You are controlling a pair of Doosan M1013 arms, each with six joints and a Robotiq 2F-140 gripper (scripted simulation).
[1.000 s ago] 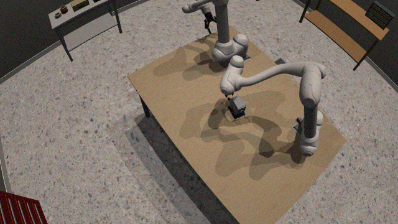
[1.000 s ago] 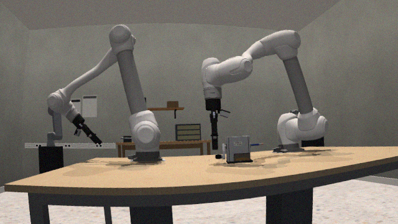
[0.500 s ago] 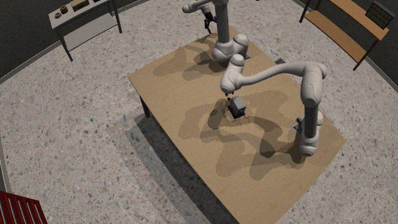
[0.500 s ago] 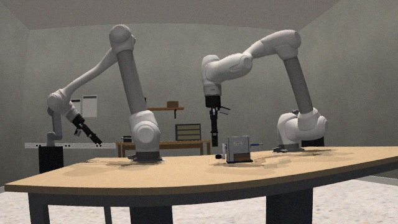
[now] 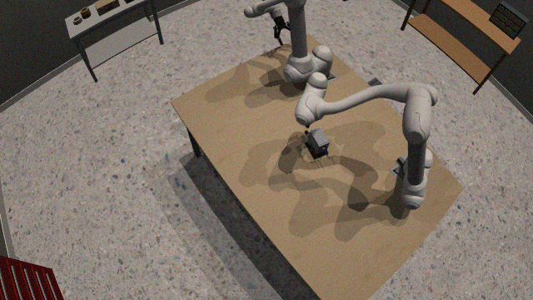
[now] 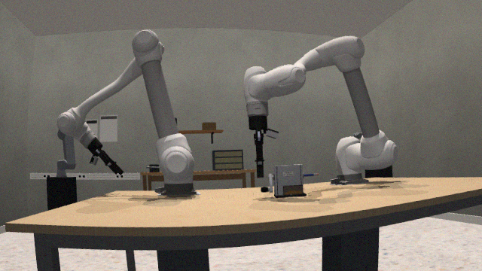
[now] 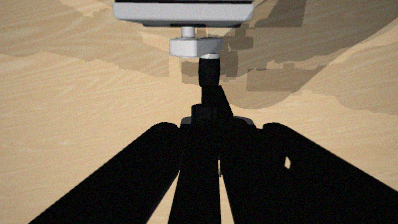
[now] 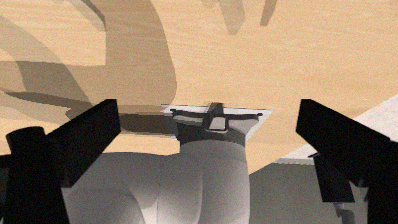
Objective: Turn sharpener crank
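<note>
Right now the black knob is 2 cm to the left of my left hand and 8 cm below it.
</note>
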